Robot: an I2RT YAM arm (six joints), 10 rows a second.
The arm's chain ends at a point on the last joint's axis. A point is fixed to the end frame.
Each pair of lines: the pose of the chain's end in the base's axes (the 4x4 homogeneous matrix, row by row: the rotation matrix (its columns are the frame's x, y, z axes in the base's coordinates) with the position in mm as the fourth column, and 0 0 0 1 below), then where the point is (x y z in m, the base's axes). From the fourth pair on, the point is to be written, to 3 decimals.
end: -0.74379, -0.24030, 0.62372, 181.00; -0.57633, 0.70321, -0.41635, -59.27; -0.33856, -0.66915, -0.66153, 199.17; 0, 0, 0, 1
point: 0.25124 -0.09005 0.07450
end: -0.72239, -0.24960, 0.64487, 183.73; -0.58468, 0.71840, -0.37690, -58.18; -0.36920, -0.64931, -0.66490, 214.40; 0, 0, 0, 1
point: 0.25666 -0.08285 0.08992
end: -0.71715, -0.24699, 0.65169, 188.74; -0.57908, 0.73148, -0.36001, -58.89; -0.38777, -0.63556, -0.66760, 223.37; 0, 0, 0, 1
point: 0.26278 -0.08058 0.09898
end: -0.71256, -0.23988, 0.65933, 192.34; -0.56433, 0.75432, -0.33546, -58.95; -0.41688, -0.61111, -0.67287, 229.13; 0, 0, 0, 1
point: 0.268 -0.076 0.105
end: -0.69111, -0.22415, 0.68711, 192.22; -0.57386, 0.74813, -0.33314, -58.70; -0.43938, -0.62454, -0.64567, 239.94; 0, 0, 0, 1
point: 0.272 -0.076 0.119
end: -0.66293, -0.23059, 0.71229, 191.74; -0.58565, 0.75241, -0.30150, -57.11; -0.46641, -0.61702, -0.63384, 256.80; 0, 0, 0, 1
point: 0.275 -0.070 0.137
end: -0.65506, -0.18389, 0.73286, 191.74; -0.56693, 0.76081, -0.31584, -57.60; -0.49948, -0.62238, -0.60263, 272.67; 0, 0, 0, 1
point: 0.280 -0.072 0.157
